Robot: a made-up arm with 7 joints. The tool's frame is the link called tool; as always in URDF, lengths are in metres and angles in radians. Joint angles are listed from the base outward.
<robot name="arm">
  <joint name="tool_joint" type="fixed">
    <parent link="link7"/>
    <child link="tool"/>
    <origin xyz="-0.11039 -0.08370 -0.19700" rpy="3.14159 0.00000 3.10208"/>
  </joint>
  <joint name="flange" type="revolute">
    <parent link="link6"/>
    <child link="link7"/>
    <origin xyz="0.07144 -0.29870 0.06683" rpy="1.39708 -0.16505 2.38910"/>
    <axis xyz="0 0 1"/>
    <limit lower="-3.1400" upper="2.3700"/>
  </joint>
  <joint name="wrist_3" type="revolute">
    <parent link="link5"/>
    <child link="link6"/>
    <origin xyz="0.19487 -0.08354 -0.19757" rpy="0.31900 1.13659 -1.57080"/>
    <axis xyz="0 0 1"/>
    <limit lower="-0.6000" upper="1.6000"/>
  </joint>
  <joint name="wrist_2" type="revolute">
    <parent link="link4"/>
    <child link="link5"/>
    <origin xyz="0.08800 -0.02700 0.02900" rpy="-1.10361 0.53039 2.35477"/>
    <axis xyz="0 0 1"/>
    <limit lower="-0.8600" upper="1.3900"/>
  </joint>
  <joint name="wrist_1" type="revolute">
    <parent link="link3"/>
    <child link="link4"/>
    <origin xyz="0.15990 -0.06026 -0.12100" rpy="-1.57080 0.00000 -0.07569"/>
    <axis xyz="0 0 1"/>
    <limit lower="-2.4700" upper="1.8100"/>
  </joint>
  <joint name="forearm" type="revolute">
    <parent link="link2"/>
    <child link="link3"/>
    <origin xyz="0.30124 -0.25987 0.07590" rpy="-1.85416 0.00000 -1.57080"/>
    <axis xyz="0 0 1"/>
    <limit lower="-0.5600" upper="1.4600"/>
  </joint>
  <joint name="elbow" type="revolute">
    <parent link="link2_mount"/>
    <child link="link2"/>
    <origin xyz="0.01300 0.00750 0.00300" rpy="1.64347 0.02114 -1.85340"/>
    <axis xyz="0 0 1"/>
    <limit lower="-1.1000" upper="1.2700"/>
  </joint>
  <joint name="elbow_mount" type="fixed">
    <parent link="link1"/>
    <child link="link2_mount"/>
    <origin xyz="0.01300 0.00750 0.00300" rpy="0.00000 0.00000 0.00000"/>
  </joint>
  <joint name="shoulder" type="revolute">
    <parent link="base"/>
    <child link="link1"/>
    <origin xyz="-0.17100 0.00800 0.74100" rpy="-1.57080 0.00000 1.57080"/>
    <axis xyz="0 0 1"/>
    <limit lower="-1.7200" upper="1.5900"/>
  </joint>
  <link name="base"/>
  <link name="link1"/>
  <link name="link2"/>
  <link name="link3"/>
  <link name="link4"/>
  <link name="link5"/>
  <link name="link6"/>
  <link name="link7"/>
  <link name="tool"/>
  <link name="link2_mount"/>
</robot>
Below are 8 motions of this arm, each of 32 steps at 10 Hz.
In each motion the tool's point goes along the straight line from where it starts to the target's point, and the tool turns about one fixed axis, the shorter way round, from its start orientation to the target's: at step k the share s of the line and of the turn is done. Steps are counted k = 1, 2, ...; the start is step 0. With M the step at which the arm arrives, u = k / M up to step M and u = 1 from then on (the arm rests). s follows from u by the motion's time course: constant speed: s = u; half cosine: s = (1 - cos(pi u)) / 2; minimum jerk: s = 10 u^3 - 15 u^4 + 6 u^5.
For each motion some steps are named. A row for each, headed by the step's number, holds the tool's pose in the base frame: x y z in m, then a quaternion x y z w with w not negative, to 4 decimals.
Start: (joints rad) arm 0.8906 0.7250 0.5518 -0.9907 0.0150 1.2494 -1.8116
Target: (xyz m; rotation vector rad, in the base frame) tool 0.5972 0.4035 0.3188 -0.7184 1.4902 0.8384
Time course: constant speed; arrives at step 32
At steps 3, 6, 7, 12, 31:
3: 0.4060 0.7978 1.1090 -0.4428 0.2962 0.7154 0.4521
6: 0.4258 0.7570 1.0272 -0.4345 0.3380 0.6870 0.4744
7: 0.4324 0.7434 1.0000 -0.4314 0.3517 0.6770 0.4815
12: 0.4653 0.6754 0.8637 -0.4139 0.4182 0.6237 0.5146
31: 0.5906 0.4171 0.3460 -0.3162 0.6335 0.3763 0.5976

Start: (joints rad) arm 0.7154 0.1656 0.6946 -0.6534 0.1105 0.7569 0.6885
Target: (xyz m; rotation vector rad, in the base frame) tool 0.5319 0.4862 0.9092 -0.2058 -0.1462 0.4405
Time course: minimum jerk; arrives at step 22
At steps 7, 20, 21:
7: 0.6558 0.4599 0.9718 -0.3690 -0.1045 -0.0200 0.9233
20: 0.5329 0.4860 0.9097 -0.1040 -0.0726 0.2161 0.9681
21: 0.5320 0.4862 0.9093 -0.1021 -0.0724 0.2176 0.9680

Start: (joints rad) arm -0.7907 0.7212 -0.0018 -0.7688 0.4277 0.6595 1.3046
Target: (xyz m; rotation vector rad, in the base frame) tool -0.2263 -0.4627 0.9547 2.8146 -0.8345 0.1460
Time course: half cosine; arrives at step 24
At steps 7, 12, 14, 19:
7: 0.0926 -0.7586 1.0273 0.4976 -0.0767 -0.7248 0.4703
12: -0.0280 -0.6466 0.9998 0.7709 -0.1791 -0.4841 0.3732
14: -0.0794 -0.5990 0.9882 0.8533 -0.2151 -0.3568 0.3135
19: -0.1853 -0.5007 0.9640 0.9464 -0.2697 -0.0668 0.1647

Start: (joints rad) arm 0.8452 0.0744 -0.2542 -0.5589 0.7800 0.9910 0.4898
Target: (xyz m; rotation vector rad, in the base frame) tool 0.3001 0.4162 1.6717 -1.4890 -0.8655 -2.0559
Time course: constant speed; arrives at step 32
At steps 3, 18, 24, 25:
3: 0.7367 -0.1334 1.3224 -0.6624 -0.0193 -0.5630 0.4939
18: 0.5108 0.1509 1.5031 -0.6155 -0.1764 -0.6754 0.3659
24: 0.4205 0.2646 1.5753 -0.5869 -0.2369 -0.7101 0.3085
25: 0.4055 0.2835 1.5874 -0.5816 -0.2468 -0.7153 0.2987

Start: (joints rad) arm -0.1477 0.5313 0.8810 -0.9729 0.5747 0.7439 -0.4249
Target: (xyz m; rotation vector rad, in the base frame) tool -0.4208 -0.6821 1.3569 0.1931 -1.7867 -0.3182
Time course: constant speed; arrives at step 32
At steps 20, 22, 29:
20: -0.1232 -0.3557 1.4410 -0.0625 -0.6435 0.0276 0.7624
22: -0.1728 -0.4101 1.4270 -0.0381 -0.6697 -0.0002 0.7417
29: -0.3464 -0.6005 1.3779 0.0473 -0.7478 -0.0971 0.6551

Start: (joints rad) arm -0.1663 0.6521 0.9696 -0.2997 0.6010 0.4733 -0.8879
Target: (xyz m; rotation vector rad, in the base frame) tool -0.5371 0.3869 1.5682 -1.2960 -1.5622 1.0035
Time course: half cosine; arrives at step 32
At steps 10, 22, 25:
10: 0.1934 0.3584 1.3518 -0.4721 -0.1907 0.5541 0.6586
22: -0.3284 0.3787 1.5064 -0.5194 -0.5133 0.4584 0.5067
25: -0.4305 0.3827 1.5366 -0.5202 -0.5693 0.4316 0.4679

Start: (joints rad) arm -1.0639 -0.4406 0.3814 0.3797 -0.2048 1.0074 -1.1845
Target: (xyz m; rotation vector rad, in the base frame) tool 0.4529 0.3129 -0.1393 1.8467 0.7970 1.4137
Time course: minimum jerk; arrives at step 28
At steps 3, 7, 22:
3: 0.4361 0.7630 0.5524 0.5058 0.3625 0.7415 0.2509
7: 0.4377 0.7206 0.4873 0.5271 0.3585 0.7253 0.2599
22: 0.4517 0.3445 -0.0907 0.6955 0.3104 0.5577 0.3300

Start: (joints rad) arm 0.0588 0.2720 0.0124 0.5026 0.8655 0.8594 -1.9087
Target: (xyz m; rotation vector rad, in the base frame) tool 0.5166 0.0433 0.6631 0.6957 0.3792 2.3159
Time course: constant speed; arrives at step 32
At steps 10, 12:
10: 0.5105 -0.1049 0.5064 0.2506 0.5425 0.7003 0.3905
12: 0.5111 -0.0915 0.5207 0.2543 0.5097 0.7240 0.3890

